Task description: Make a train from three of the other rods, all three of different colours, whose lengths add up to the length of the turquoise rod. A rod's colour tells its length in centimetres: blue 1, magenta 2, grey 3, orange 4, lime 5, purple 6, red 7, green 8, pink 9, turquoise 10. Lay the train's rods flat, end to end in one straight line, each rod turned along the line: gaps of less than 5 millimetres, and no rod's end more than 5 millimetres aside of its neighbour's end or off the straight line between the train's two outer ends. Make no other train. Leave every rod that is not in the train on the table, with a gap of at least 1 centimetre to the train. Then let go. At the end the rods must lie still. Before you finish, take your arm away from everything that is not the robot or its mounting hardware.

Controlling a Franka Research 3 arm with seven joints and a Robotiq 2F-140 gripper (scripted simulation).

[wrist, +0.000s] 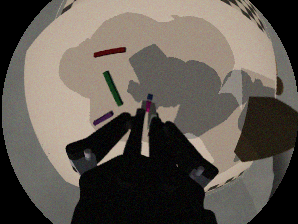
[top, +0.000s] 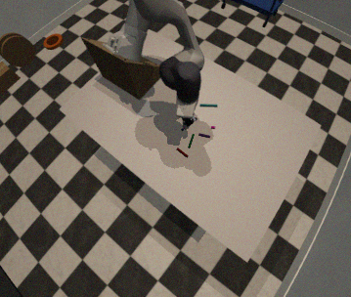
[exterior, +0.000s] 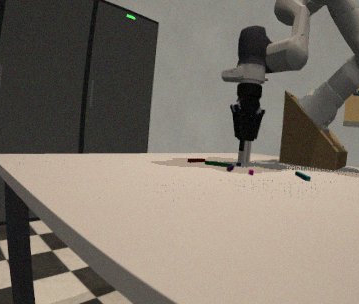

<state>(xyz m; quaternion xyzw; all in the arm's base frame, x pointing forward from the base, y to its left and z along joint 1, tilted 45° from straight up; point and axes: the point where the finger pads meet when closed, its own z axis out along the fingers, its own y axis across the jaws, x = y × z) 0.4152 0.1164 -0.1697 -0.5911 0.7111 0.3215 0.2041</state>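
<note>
Right now my hand is 10 mm past the blue rod, 20 mm to the left of it and 40 mm above it. The rest, counted from my hand: purple rod 110 mm ahead, 30 mm to the left, 40 mm below; then red rod 80 mm ahead, 120 mm to the right, 40 mm below; then green rod 70 mm ahead, 40 mm to the right, 40 mm below.
</note>
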